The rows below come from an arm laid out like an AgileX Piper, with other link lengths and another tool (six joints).
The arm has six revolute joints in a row. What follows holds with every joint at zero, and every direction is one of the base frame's. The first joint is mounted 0.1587 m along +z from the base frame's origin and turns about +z. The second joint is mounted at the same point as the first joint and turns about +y. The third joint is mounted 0.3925 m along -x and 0.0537 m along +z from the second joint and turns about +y. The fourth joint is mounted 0.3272 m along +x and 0.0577 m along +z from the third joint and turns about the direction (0.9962, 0, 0.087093). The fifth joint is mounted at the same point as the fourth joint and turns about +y. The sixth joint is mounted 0.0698 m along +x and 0.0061 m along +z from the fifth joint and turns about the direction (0.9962, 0, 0.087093). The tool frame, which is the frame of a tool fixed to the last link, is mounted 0.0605 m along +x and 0.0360 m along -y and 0.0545 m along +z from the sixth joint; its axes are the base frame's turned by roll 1.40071, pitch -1.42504 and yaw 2.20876 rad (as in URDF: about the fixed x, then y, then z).
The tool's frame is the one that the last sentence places.
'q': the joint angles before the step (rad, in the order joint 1, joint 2, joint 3, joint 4, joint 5, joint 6). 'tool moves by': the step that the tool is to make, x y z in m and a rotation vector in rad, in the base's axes. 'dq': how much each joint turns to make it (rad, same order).
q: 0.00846, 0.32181, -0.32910, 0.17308, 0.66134, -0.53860
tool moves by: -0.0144, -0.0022, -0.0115, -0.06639, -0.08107, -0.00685
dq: -0.00007, -0.08804, 0.06189, -0.05612, -0.05372, -0.01402
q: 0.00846, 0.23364, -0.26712, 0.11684, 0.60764, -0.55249
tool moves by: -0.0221, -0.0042, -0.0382, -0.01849, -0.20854, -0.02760
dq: 0.00070, -0.18880, 0.18013, -0.03365, -0.20126, 0.01124
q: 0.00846, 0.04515, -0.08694, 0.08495, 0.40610, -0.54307
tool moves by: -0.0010, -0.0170, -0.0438, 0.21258, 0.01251, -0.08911
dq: -0.00062, -0.05610, 0.10894, -0.06534, -0.04791, 0.28856
